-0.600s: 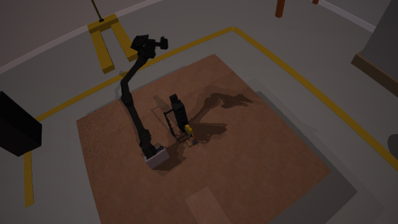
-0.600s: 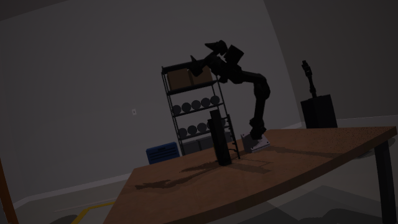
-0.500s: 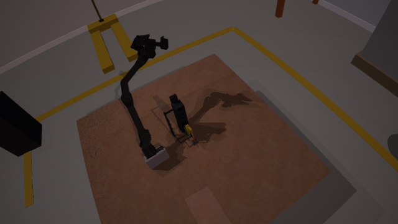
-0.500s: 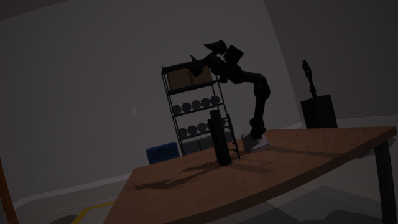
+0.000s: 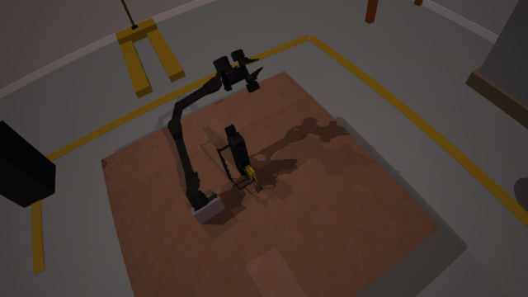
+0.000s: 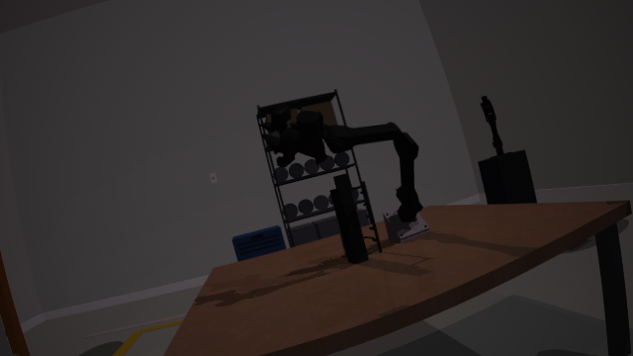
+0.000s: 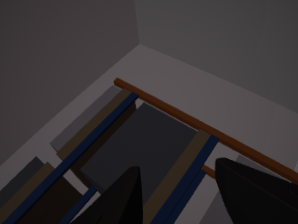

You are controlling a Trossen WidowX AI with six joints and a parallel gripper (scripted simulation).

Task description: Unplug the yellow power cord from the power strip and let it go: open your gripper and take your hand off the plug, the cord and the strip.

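Now: gripper tip 20 cm past the yellow plug, 18 cm to the left of it and 38 cm above it. The rest, counted from my gripper tip: dark upright block: 21 cm behind, 9 cm to the right, 34 cm below.
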